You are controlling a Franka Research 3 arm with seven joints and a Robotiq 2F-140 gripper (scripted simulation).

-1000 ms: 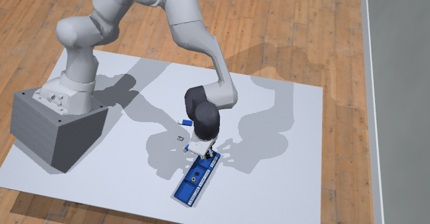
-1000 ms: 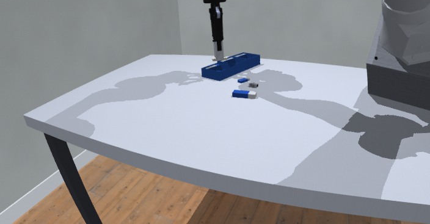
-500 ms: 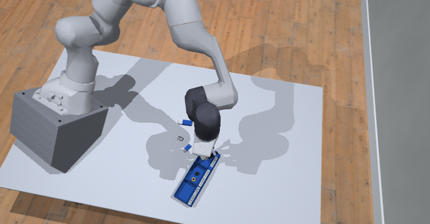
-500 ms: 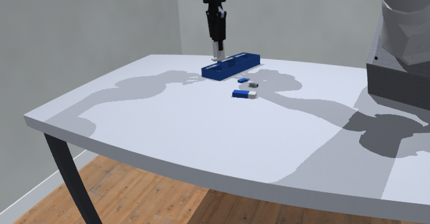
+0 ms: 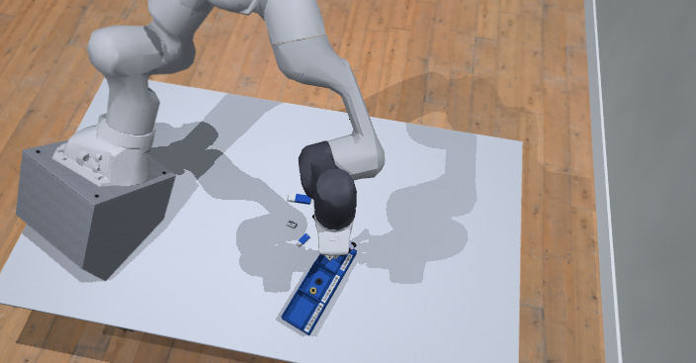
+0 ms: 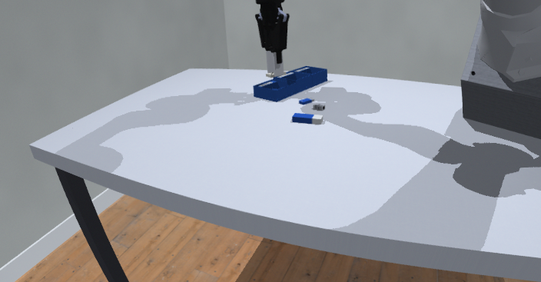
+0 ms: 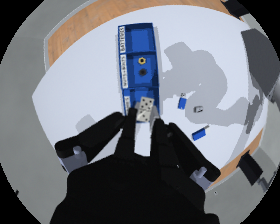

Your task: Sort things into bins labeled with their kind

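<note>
Now: the cream domino 30 mm below my hand. From my hand the other things lie so: gold ring (20 mm behind, 110 mm to the right, 80 mm below); then blue block (100 mm behind, 10 mm to the left, 90 mm below); then black disc (10 mm behind, 80 mm to the right, 80 mm below).
</note>
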